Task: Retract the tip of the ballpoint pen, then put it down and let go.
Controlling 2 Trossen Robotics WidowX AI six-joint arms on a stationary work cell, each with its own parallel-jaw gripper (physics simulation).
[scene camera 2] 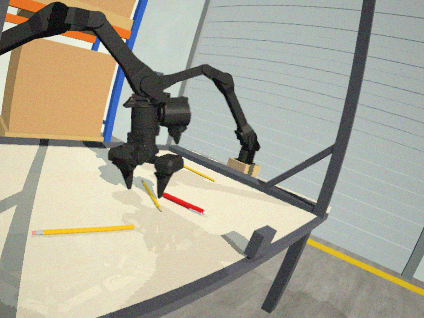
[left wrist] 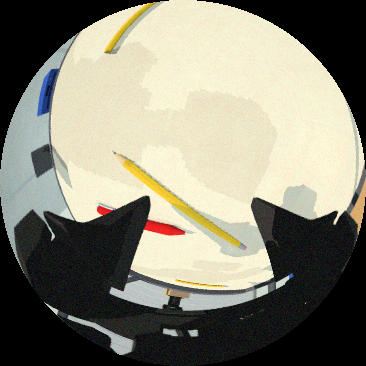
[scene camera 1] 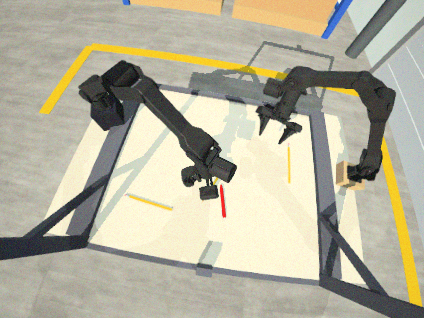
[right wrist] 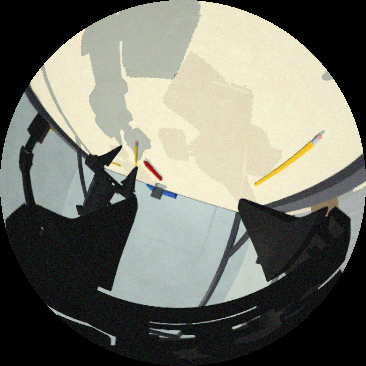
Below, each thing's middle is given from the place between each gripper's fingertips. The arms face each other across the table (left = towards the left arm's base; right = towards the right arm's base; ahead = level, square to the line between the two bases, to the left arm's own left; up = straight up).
Right now my right hand is 19 cm past the short yellow pencil (left wrist: 129, 165), 17 cm to the right of it and 10 cm above it.
The short yellow pencil lies 20 mm to the right of my left hand.
